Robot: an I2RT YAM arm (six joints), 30 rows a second.
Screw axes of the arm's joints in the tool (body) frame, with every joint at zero. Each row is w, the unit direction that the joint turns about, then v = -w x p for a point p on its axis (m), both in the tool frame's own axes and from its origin. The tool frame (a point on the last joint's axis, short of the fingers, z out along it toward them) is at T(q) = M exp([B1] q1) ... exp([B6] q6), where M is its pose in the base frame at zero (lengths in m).
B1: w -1 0 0 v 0.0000 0.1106 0.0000
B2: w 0 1 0 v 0.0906 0.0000 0.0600
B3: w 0 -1 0 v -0.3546 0.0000 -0.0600
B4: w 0 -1 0 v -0.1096 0.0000 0.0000
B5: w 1 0 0 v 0.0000 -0.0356 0.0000
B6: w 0 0 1 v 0.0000 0.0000 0.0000
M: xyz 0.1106 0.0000 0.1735 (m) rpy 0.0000 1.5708 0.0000 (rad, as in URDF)
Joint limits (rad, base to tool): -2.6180..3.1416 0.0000..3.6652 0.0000..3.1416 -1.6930..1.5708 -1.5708..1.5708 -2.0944..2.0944
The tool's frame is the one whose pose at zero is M.
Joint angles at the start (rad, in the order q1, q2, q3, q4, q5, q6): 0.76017, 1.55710, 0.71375, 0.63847, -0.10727, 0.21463
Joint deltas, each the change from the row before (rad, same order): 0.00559, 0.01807, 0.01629, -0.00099, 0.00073, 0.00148; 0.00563, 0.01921, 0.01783, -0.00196, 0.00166, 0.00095; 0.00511, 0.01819, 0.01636, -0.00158, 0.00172, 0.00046; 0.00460, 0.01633, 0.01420, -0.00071, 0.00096, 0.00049; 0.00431, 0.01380, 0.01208, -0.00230, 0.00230, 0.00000; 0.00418, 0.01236, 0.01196, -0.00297, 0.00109, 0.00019; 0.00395, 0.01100, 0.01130, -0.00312, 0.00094, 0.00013; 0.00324, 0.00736, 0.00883, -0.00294, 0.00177, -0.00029; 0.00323, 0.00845, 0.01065, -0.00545, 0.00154, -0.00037; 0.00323, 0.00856, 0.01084, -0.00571, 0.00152, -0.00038; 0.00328, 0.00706, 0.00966, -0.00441, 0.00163, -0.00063
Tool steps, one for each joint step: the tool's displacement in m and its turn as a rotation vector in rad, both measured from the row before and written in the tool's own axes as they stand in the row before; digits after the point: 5 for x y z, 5 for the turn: 0.00003, 0.00139, 0.00464, -0.00402, 0.00382, 0.00064; 0.00001, 0.00136, 0.00499, -0.00302, 0.00419, 0.00014; 0.00022, 0.00120, 0.00468, -0.00244, 0.00413, -0.00026; 0.00035, 0.00110, 0.00417, -0.00282, 0.00362, -0.00020; 0.00052, 0.00099, 0.00355, -0.00098, 0.00441, -0.00053; 0.00024, 0.00110, 0.00331, -0.00217, 0.00401, -0.00040; 0.00009, 0.00110, 0.00302, -0.00221, 0.00345, -0.00047; -0.00022, 0.00097, 0.00216, -0.00102, 0.00180, -0.00088; -0.00023, 0.00095, 0.00251, -0.00085, 0.00357, -0.00080; -0.00022, 0.00096, 0.00254, -0.00083, 0.00375, -0.00080; -0.00040, 0.00106, 0.00218, -0.00112, 0.00216, -0.00123
